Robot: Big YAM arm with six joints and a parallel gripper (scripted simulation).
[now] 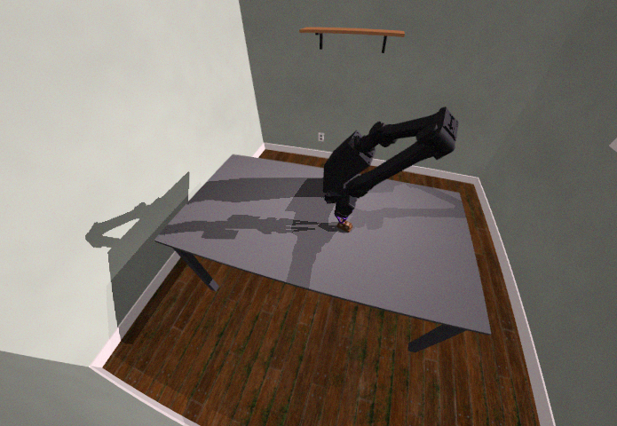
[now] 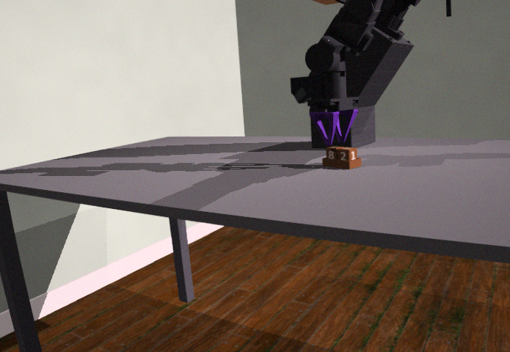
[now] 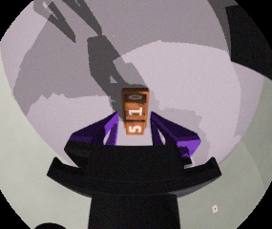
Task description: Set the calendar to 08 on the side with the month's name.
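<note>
The brown digit cube is 3 cm below my hand. Also, from my hand: brown calendar tray: 2 cm to the left, 5 cm below.
</note>
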